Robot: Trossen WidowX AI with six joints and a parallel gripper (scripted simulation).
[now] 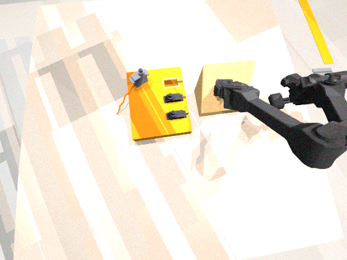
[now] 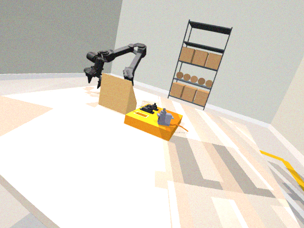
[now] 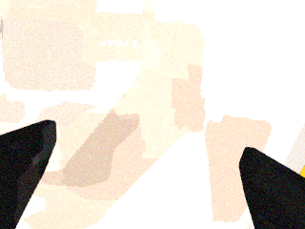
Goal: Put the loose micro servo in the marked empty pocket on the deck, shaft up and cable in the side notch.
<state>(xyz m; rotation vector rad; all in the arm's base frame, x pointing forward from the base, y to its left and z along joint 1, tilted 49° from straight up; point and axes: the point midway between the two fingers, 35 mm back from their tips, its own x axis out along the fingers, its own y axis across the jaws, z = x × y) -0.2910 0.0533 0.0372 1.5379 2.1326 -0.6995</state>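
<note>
The yellow deck is 590 mm ahead of my gripper tip, 60 mm to the right of it and 30 mm below it.
</note>
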